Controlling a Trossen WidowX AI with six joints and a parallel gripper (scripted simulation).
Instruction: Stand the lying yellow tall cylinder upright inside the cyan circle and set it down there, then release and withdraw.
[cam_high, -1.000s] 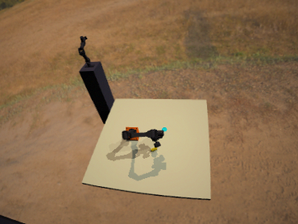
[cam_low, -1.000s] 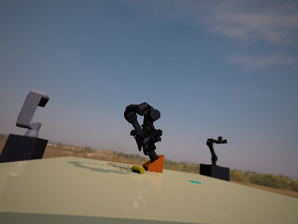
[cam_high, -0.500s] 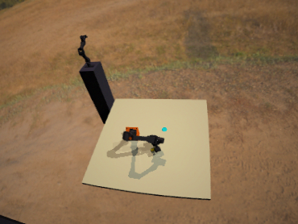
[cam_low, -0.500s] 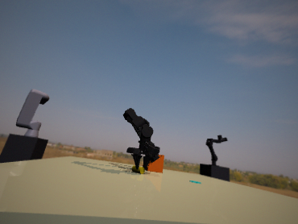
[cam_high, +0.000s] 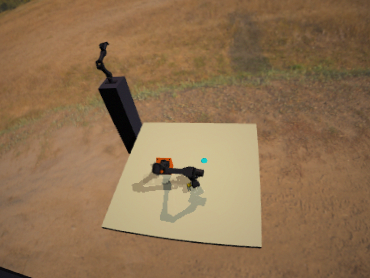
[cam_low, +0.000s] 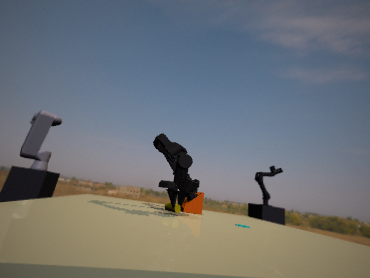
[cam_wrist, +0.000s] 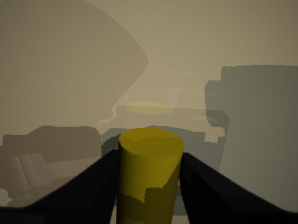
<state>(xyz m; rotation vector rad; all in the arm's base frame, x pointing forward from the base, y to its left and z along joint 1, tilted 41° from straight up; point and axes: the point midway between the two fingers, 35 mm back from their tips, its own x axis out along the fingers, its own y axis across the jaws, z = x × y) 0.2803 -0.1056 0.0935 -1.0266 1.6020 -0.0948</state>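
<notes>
Now: the cyan circle 280 mm to the left of my gripper tip, 50 mm ahead of it and 30 mm below it. From my gripper tip the other things lie so: yellow cylinder (20 mm behind, 10 mm to the right).
</notes>
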